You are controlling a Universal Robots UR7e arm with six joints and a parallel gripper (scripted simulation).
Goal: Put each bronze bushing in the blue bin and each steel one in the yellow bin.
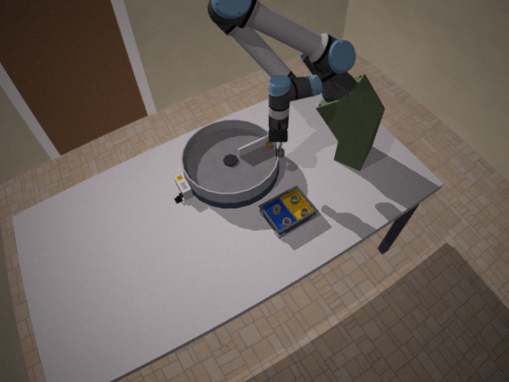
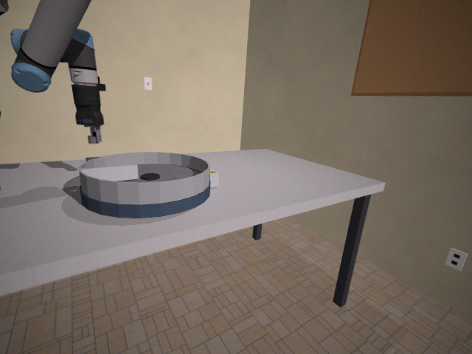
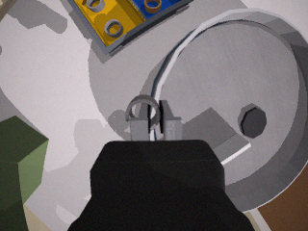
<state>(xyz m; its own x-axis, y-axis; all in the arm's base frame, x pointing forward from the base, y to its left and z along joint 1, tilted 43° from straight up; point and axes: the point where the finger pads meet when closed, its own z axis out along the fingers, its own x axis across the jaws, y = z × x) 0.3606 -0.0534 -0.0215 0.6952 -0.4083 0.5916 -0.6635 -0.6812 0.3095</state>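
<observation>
Now: hand 17 cm to the right of the blue bin, 15 cm above it and 10 cm short of it. Also, from my hand: grey turntable 18 cm to the right, 13 cm below, 11 cm ahead.
</observation>
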